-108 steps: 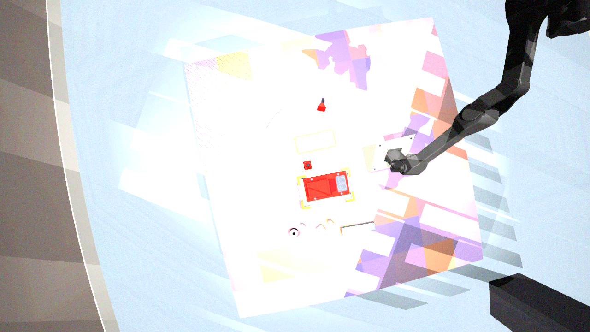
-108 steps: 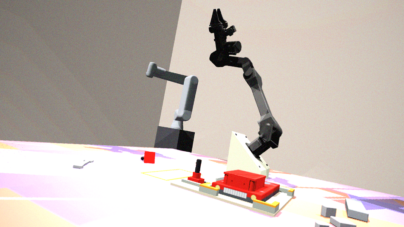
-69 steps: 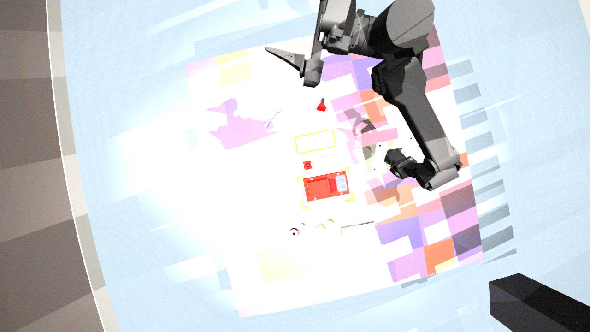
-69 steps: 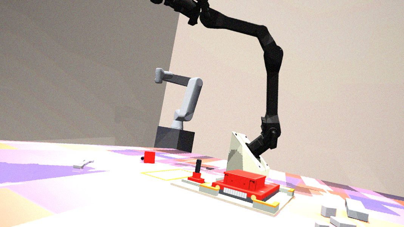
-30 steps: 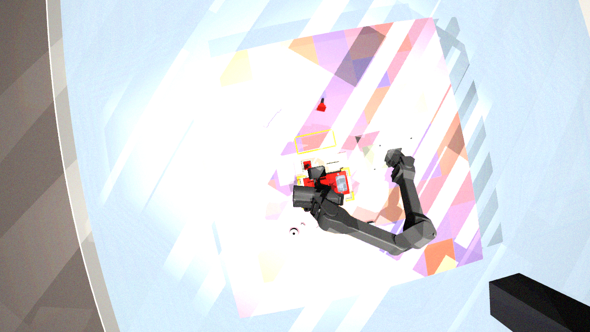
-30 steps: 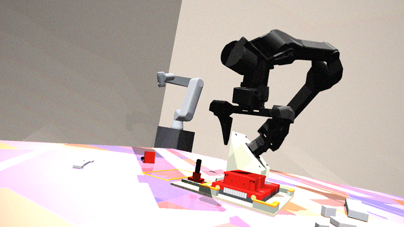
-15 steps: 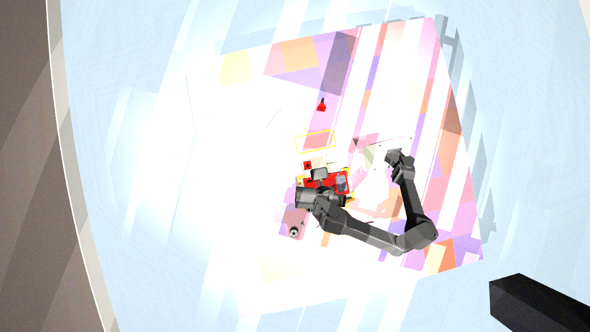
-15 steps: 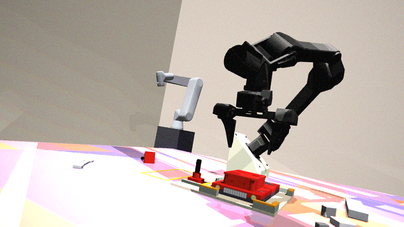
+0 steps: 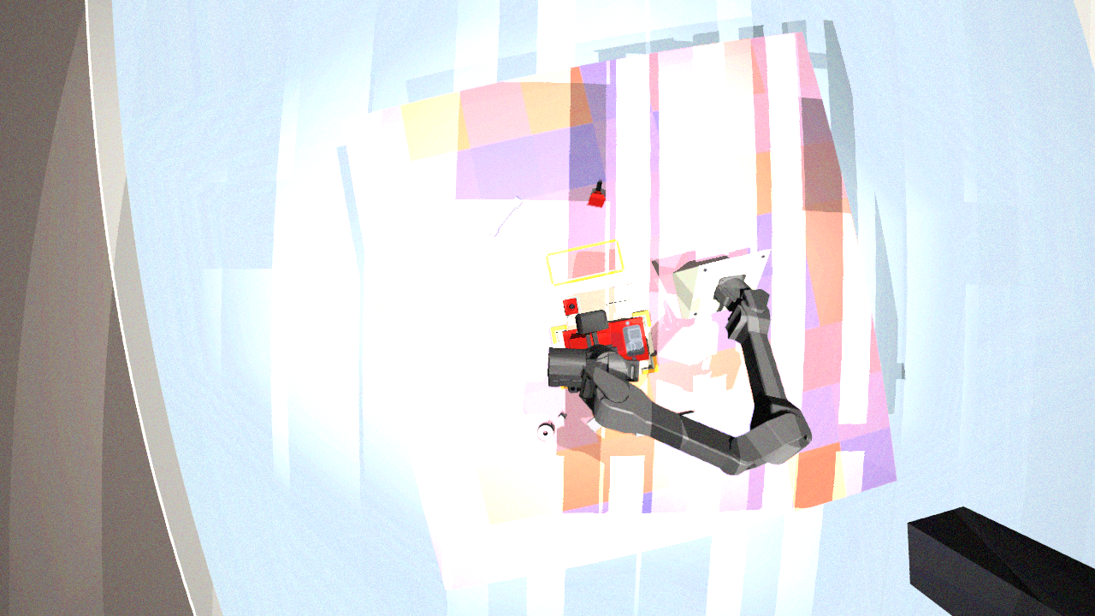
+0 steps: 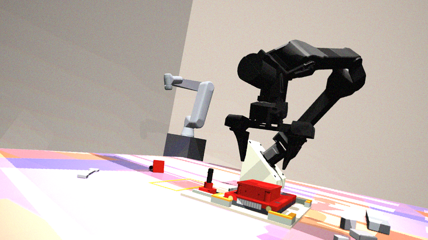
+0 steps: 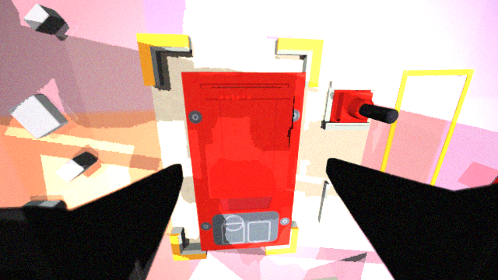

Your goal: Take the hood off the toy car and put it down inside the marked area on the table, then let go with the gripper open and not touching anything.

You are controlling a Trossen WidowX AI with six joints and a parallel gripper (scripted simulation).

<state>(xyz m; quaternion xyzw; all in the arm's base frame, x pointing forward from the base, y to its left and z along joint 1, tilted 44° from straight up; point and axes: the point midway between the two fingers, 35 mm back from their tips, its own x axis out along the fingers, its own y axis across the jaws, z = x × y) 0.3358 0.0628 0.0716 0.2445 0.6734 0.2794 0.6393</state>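
Right now the red hood is 50 mm below my gripper tip.
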